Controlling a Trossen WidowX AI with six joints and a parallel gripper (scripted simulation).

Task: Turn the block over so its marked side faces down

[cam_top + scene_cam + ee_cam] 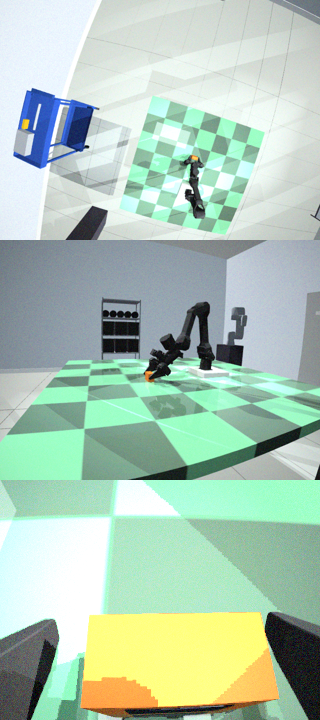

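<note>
Right now my gripper tip is 3 cm past the block.
</note>
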